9 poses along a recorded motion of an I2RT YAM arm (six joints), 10 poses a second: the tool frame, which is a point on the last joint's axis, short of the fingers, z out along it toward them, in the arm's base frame.
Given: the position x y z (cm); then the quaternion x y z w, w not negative.
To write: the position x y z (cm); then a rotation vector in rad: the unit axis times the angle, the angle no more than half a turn. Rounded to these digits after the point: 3 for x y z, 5 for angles.
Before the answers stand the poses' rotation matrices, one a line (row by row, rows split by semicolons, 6 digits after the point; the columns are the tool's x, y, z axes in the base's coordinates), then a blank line. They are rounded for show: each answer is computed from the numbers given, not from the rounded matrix.
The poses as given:
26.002, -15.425, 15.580, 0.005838, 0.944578, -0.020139, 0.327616
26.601, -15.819, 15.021, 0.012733, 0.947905, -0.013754, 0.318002
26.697, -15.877, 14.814, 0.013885, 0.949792, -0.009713, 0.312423
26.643, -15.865, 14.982, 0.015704, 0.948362, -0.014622, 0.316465
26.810, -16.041, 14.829, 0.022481, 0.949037, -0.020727, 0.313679
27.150, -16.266, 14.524, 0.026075, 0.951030, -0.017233, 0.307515
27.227, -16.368, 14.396, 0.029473, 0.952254, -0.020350, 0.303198
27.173, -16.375, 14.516, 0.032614, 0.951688, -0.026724, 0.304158
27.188, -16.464, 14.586, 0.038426, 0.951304, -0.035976, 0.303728
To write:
-0.785267 0.024225 0.618683; -0.002167 0.999121 -0.041871; -0.619153 -0.034220 -0.784524
-0.797425 0.032887 0.602521; 0.015392 0.999297 -0.034173; -0.603221 -0.017977 -0.797371
-0.804398 0.032445 0.593204; 0.020307 0.999426 -0.027127; -0.593743 -0.009775 -0.804595
-0.799207 0.039041 0.599787; 0.020531 0.999079 -0.037673; -0.600705 -0.017794 -0.799272
-0.802200 0.055674 0.594454; 0.029667 0.998130 -0.053445; -0.596317 -0.025238 -0.802352
-0.809509 0.060195 0.584013; 0.038997 0.998046 -0.048815; -0.585810 -0.016741 -0.810275
-0.814405 0.068472 0.576244; 0.043791 0.997434 -0.056629; -0.578643 -0.020884 -0.815314
-0.812848 0.078333 0.577184; 0.045820 0.996444 -0.070705; -0.580670 -0.031026 -0.813547
-0.812546 0.094963 0.575110; 0.051256 0.994458 -0.091790; -0.580640 -0.045106 -0.812910

26.002, -15.425, 15.580, 0.01529, 2.47342, -0.05273
26.601, -15.819, 15.021, 0.03350, 2.49386, -0.03619
26.697, -15.877, 14.814, 0.03663, 2.50571, -0.02562
26.643, -15.865, 14.982, 0.04135, 2.49695, -0.03850
26.810, -16.041, 14.829, 0.05927, 2.50216, -0.05465
27.150, -16.266, 14.524, 0.06896, 2.51507, -0.04557
27.227, -16.368, 14.396, 0.07811, 2.52371, -0.05393
27.173, -16.375, 14.516, 0.08639, 2.52101, -0.07079
27.188, -16.464, 14.586, 0.10181, 2.52053, -0.09532

